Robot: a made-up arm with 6 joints. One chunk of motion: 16 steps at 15 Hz.
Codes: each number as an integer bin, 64 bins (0 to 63) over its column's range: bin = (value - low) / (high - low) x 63, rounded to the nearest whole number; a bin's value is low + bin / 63 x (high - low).
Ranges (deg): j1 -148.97..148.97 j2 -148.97..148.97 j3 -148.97..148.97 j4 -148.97..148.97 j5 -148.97..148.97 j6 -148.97..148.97
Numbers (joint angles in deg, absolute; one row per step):
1: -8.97 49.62 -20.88 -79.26 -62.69 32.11
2: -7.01 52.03 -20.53 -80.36 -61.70 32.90
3: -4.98 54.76 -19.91 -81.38 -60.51 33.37
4: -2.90 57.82 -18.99 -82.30 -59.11 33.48
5: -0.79 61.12 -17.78 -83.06 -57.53 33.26
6: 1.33 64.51 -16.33 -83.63 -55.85 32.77
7: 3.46 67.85 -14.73 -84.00 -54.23 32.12
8: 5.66 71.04 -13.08 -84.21 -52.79 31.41
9: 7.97 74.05 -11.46 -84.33 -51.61 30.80
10: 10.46 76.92 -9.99 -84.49 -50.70 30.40
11: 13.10 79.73 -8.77 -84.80 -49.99 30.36
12: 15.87 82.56 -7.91 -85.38 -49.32 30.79
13: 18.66 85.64 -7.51 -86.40 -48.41 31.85
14: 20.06 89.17 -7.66 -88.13 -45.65 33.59
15: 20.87 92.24 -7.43 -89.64 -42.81 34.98
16: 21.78 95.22 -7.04 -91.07 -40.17 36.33
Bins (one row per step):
1: 30 42 27 15 18 38
2: 30 43 27 15 18 38
3: 30 43 27 14 19 39
4: 31 44 27 14 19 39
5: 31 44 28 14 19 39
6: 32 45 28 14 20 38
7: 32 46 28 14 20 38
8: 33 47 29 14 20 38
9: 33 47 29 14 21 38
10: 34 48 29 14 21 38
11: 34 48 30 14 21 38
12: 35 49 30 13 21 38
13: 35 50 30 13 21 38
14: 36 50 30 13 22 39
15: 36 51 30 13 22 39
16: 36 52 30 12 23 39

